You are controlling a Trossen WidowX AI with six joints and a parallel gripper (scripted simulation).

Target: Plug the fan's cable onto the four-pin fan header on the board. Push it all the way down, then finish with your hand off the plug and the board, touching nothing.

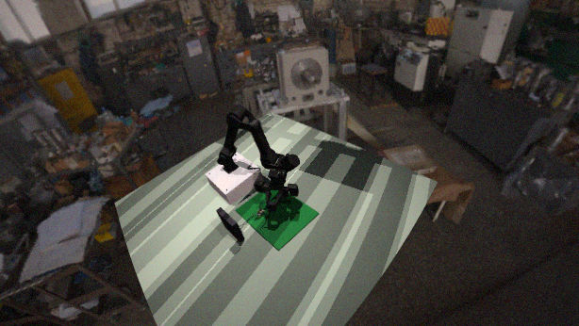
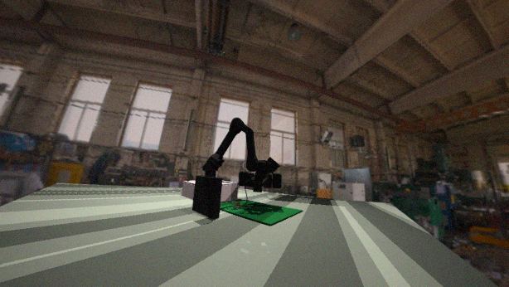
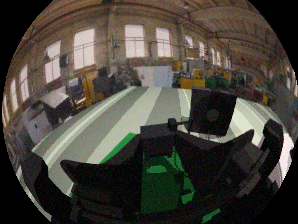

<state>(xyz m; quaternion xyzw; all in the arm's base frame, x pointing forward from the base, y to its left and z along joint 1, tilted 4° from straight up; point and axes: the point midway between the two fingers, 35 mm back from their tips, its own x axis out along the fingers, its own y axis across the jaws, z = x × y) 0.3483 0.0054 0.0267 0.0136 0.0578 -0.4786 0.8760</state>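
Right now the dark plug is 10 mm below my gripper tip. The rest, counted from my gripper tip: green board (120 mm below, 30 mm to the left, 30 mm behind); black fan (160 mm to the right, 80 mm behind, 40 mm below).
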